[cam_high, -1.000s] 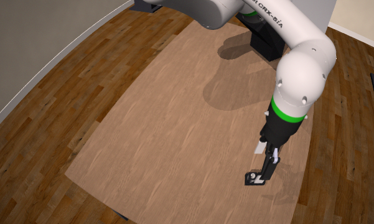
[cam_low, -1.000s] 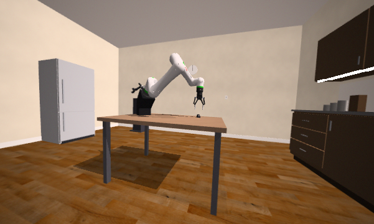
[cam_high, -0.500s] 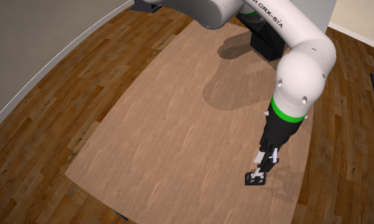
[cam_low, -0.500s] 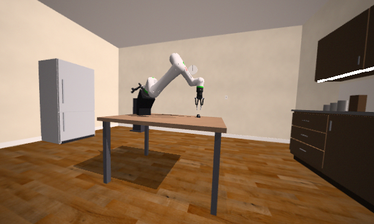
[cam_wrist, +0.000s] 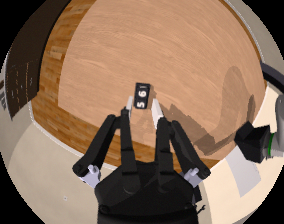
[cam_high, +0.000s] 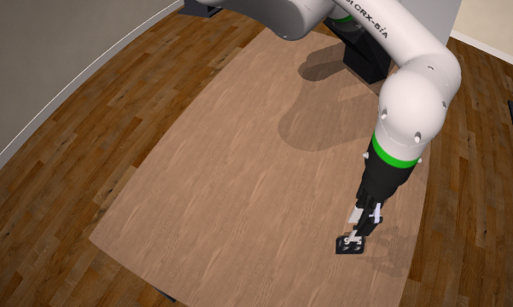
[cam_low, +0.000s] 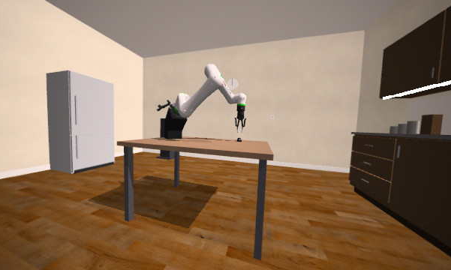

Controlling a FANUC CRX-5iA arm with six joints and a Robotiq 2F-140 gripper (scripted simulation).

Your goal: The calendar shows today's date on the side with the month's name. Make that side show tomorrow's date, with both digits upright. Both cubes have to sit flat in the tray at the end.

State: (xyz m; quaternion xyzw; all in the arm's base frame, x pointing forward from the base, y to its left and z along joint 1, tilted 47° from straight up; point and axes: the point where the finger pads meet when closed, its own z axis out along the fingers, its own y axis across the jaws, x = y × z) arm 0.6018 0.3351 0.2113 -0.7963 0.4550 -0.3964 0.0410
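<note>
Now: hand 1 cm past the black tray, 2 cm to the right of it and 12 cm above it.
</note>
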